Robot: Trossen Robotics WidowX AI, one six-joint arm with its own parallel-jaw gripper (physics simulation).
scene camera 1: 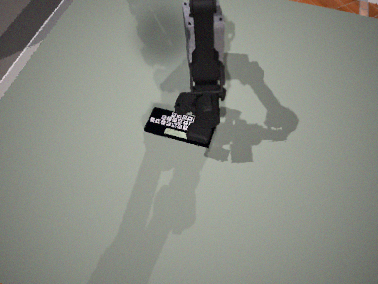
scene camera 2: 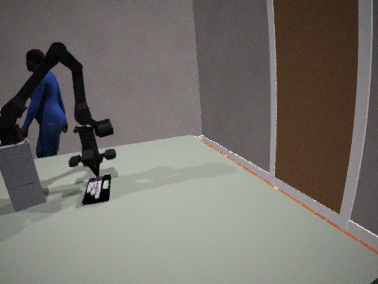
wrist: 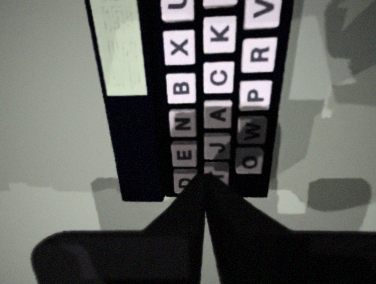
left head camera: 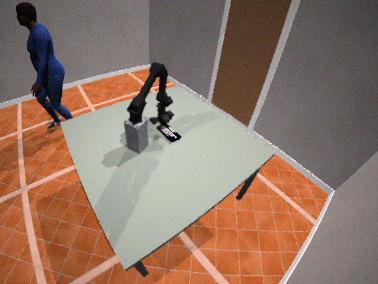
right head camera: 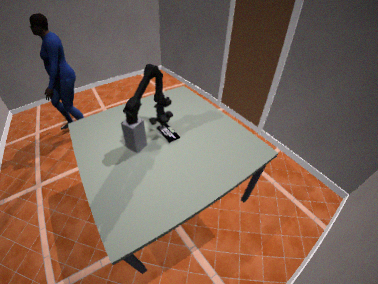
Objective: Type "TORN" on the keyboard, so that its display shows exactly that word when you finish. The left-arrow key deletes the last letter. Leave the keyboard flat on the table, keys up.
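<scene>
The black keyboard (left head camera: 171,135) (right head camera: 172,136) (scene camera 1: 153,128) (scene camera 2: 96,200) (wrist: 135,150) lies flat on the table, white keys up. My gripper (scene camera 2: 97,175) (wrist: 203,180) is shut and empty, pointing down. In the wrist view its fingertips overlap the T key (wrist: 222,176) and hide part of it; whether they touch it I cannot tell. The O key (wrist: 249,161), R key (wrist: 259,54) and N key (wrist: 183,123) show there. The pale display (scene camera 1: 175,133) (scene camera 2: 106,183) (wrist: 120,50) is partly in the wrist view; no letters on it are readable. In scene camera 1 the arm hides the keyboard's right part.
The arm's grey pedestal (left head camera: 136,136) (right head camera: 134,136) (scene camera 2: 22,175) stands on the pale green table (left head camera: 175,200) (right head camera: 165,200) (scene camera 1: 280,220) (scene camera 2: 190,220) beside the keyboard. A person in blue (left head camera: 46,62) (right head camera: 59,65) (scene camera 2: 50,112) is beyond the table.
</scene>
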